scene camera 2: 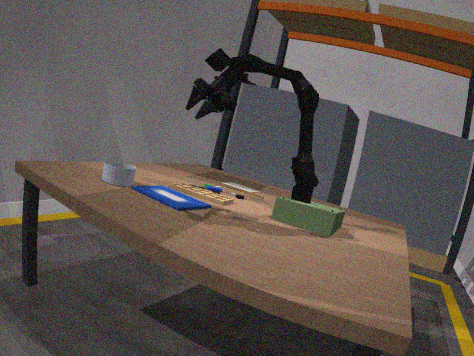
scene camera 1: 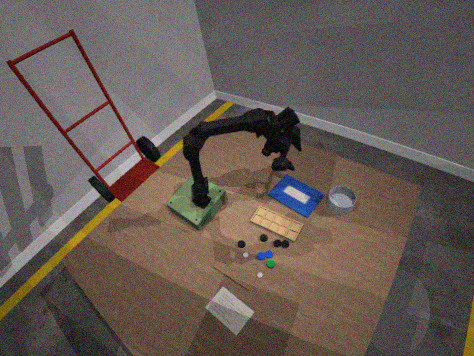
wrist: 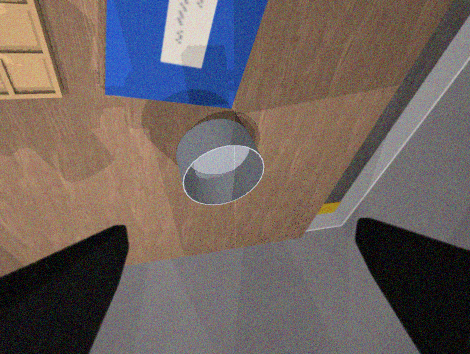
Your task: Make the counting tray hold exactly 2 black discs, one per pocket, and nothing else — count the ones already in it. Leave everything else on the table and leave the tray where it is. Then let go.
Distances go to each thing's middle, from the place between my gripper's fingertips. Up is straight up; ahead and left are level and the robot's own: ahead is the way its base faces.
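Scene:
Counting from my hand, I find the grey cup (scene camera 2: 117, 173) 20 cm ahead, 7 cm to the left and 24 cm below. The counting tray (scene camera 1: 283, 226) is 15 cm to the right of my hand and 2 cm behind it, and it sits 27 cm below it.

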